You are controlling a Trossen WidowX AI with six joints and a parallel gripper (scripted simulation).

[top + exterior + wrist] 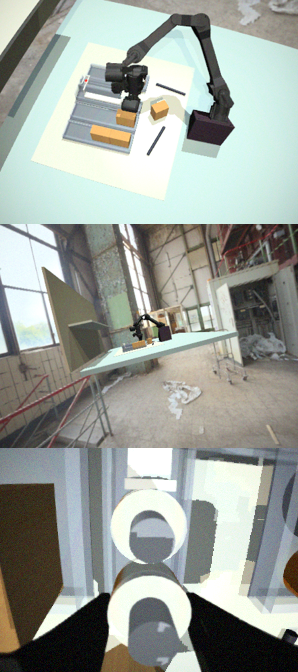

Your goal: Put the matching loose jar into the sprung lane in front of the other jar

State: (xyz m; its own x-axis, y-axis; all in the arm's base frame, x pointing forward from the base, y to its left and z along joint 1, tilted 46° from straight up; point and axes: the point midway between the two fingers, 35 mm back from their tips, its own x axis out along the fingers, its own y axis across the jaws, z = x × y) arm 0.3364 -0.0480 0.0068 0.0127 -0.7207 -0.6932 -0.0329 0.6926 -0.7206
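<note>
Right now my gripper tip is 14 cm short of the lane, 4 cm above it and 2 cm to the left of it. From my gripper tip the other things lie so: pale plate: 14 cm ahead, 3 cm to the right, 1 cm below.
</note>
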